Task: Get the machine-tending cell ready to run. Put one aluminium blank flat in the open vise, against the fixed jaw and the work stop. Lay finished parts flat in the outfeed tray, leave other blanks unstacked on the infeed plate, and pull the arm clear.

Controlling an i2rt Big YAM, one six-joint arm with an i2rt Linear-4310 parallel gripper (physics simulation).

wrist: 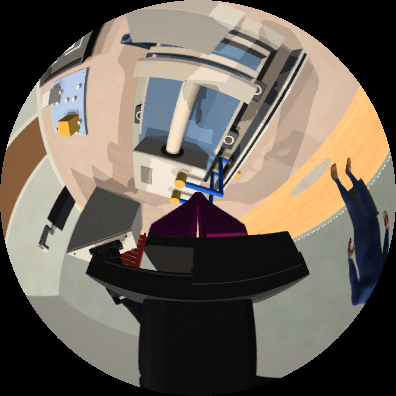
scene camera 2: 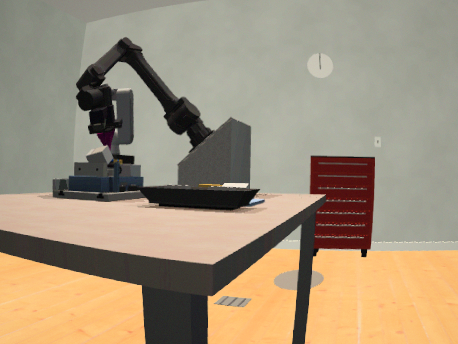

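My gripper is shut and empty, its magenta fingertips pointing down above the screw-housing end of the vise. In the scene view they appear close to the blank's upper edge; contact cannot be told. A grey aluminium blank sits tilted on top of the vise jaws. The vise has a blue body, and its pale screw shows in the wrist view. The infeed plate carries a grey blank and a yellow block. The black outfeed tray shows pale outlined shapes inside in the wrist view.
Blue tubing with brass fittings stands beside the vise's screw end, close to the fingertips. The grey arm pedestal rises behind the tray. A light grey post stands behind my gripper. A red cabinet is beyond the table.
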